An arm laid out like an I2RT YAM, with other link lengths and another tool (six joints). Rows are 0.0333 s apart.
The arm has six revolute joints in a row. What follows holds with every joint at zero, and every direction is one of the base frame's.
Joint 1 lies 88.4 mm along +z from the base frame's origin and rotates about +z.
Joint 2 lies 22.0 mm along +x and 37.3 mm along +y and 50.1 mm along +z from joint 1 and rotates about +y.
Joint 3 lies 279.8 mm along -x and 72.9 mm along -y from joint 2 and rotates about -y.
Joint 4 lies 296.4 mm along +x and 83.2 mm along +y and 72.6 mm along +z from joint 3 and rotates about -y.
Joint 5 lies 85.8 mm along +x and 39.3 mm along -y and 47.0 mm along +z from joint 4 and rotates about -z.
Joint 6 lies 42.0 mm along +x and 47.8 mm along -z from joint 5 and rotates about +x.
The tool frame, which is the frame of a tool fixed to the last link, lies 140.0 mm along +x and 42.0 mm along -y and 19.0 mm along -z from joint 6; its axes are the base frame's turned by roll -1.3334, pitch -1.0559 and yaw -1.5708 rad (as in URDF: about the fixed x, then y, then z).
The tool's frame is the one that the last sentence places.
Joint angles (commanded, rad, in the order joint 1, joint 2, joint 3, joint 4, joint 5, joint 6), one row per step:
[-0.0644 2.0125 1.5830 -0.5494 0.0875 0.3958]
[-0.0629 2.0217 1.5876 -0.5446 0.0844 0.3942]
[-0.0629 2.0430 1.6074 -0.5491 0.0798 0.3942]
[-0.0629 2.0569 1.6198 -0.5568 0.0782 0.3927]
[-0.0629 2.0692 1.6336 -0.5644 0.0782 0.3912]
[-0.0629 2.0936 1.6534 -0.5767 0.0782 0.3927]
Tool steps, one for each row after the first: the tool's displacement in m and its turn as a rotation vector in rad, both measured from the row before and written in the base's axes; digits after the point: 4 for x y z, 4 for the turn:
[0.0024 0.0012 -0.0026 0.0017 -0.0002 0.0046]
[0.0040 0.0006 -0.0040 0.0042 0.0057 0.0026]
[0.0012 0.0002 -0.0033 0.0011 0.0093 0.0021]
[0.0017 -0.0002 -0.0018 -0.0004 0.0063 0.0013]
[0.0015 0.0000 -0.0066 0.0019 0.0167 -0.0013]

